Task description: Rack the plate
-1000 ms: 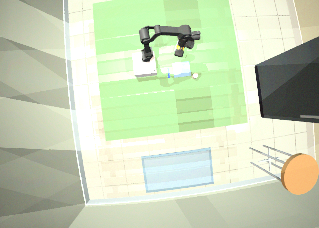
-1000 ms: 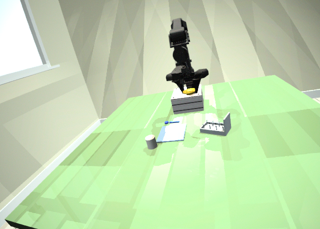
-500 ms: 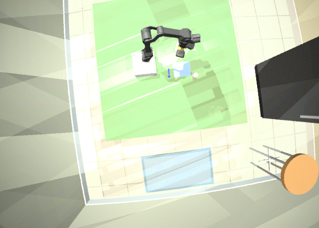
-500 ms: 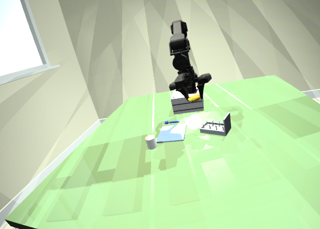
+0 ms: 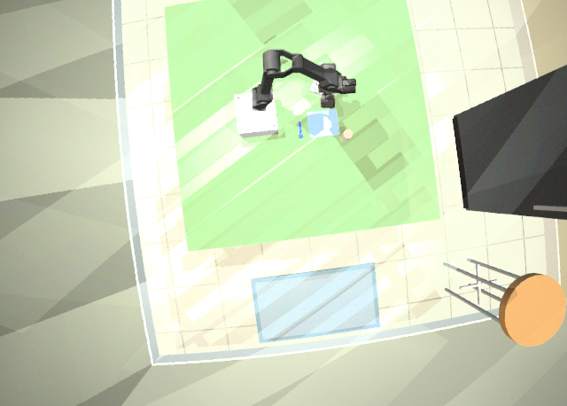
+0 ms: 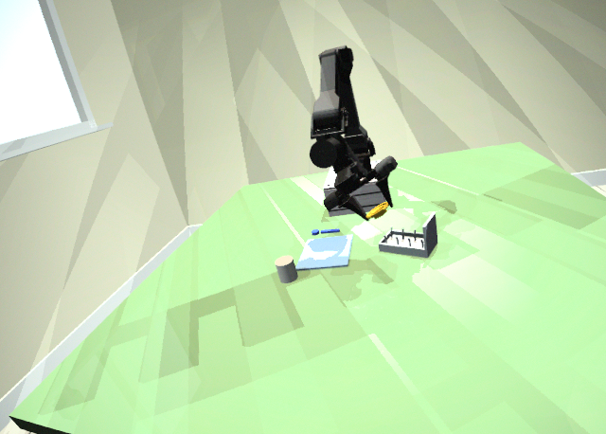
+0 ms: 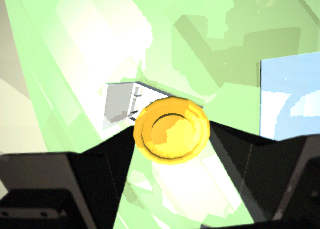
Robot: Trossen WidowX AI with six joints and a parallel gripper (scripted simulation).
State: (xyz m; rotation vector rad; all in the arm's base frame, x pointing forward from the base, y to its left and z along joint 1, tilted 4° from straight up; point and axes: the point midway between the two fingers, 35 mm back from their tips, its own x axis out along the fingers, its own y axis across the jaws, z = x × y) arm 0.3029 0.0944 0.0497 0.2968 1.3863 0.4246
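The dish rack lies 2 cm behind my gripper tip, 5 cm to the left of it and 8 cm below it. From my gripper tip the other things lie so: yellow plate (1 cm above); then pale blue mat (1 cm ahead, 16 cm to the right, 10 cm below).
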